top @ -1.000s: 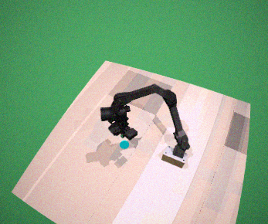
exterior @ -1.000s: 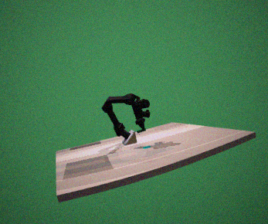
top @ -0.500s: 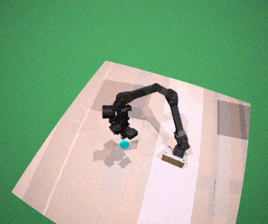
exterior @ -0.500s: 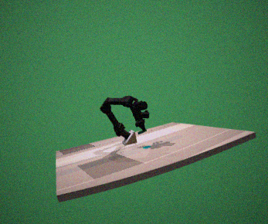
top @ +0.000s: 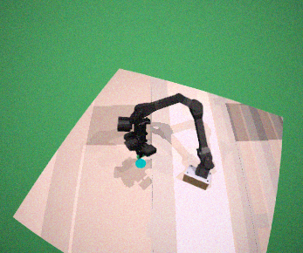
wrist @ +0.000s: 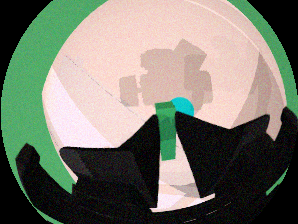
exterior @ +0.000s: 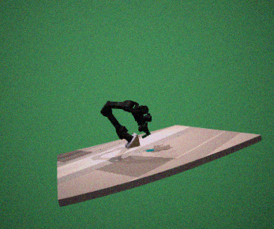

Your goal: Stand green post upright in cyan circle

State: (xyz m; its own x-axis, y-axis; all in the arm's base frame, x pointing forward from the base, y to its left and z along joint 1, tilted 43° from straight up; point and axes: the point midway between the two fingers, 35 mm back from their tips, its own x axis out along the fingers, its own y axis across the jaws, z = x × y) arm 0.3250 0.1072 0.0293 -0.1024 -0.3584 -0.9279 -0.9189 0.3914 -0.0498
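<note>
The cyan circle is 10 mm ahead of my gripper tip, 20 mm to the right of it and 120 mm below it. Also, from my gripper tip: green post: 10 mm behind, 20 mm to the right, 10 mm below.
</note>
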